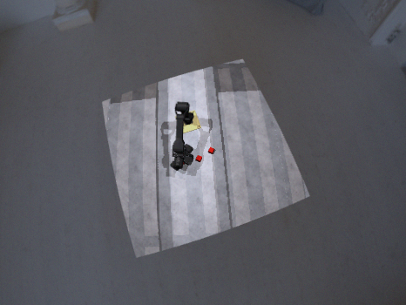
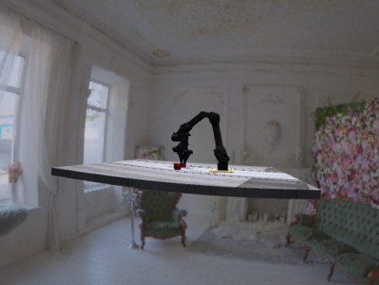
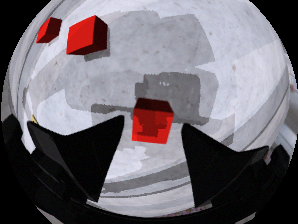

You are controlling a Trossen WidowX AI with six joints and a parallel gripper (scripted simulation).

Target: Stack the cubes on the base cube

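Now: the red cube 11 cm to the left of my gripper tip, 1 cm below it and 1 cm ahead of it.
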